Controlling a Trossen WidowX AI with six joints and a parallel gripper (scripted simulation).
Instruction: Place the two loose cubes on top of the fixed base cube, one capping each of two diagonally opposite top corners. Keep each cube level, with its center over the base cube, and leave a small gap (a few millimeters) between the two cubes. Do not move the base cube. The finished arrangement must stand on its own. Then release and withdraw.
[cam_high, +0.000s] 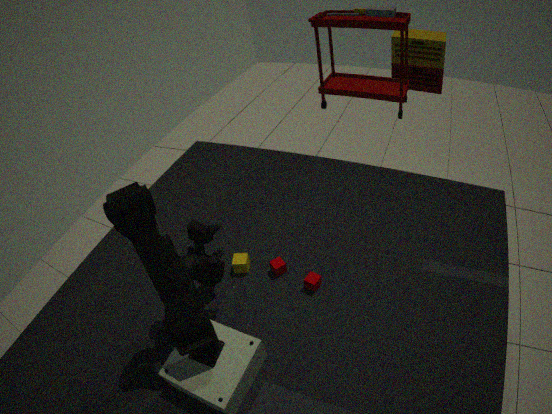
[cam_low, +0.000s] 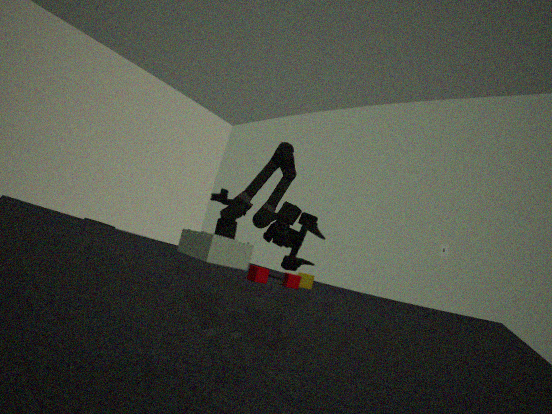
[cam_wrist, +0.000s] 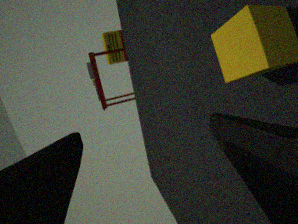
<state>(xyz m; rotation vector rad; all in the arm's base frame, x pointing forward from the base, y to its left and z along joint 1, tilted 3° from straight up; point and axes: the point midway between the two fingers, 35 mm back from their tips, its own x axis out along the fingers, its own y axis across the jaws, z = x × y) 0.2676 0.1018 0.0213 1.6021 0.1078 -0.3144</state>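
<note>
The yellow base cube is 9 cm below my gripper tip and 4 cm to the right of it. From my gripper tip the other things lie so: red cube 14 cm to the right, 9 cm below, 1 cm ahead.
</note>
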